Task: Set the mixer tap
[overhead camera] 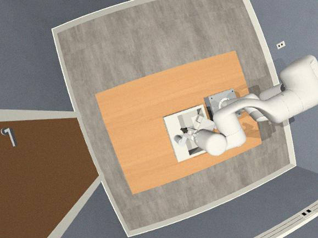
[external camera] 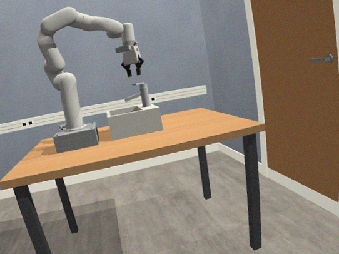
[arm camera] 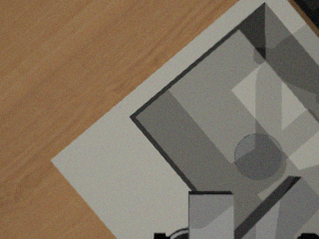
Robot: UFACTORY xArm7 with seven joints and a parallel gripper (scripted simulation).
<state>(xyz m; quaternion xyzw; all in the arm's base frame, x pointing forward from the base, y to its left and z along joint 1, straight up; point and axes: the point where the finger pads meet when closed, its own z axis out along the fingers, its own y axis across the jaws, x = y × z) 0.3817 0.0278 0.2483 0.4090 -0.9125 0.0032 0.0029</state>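
Right now the lever is 7 cm below my hand, 2 cm to the left of it and 2 cm ahead of it. Also, from my hand: white sink block 30 cm below, 7 cm behind, 6 cm to the left.
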